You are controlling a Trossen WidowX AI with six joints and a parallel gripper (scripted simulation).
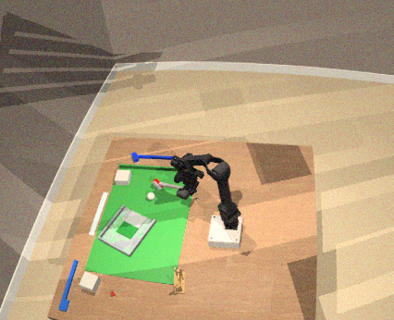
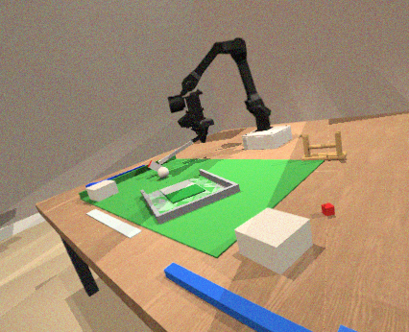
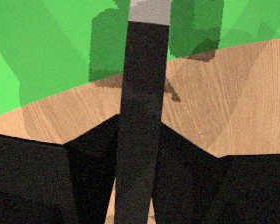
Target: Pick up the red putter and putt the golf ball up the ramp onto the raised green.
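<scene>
My gripper tip is now 110 mm short of the red putter and 40 mm to the left of it. The rest, counted from my gripper tip: white golf ball 240 mm ahead, 10 mm to the right, 50 mm below; then green mat 260 mm ahead, 130 mm to the left, 70 mm below; then wooden rack 10 mm ahead, 500 mm to the left, 40 mm below.
</scene>
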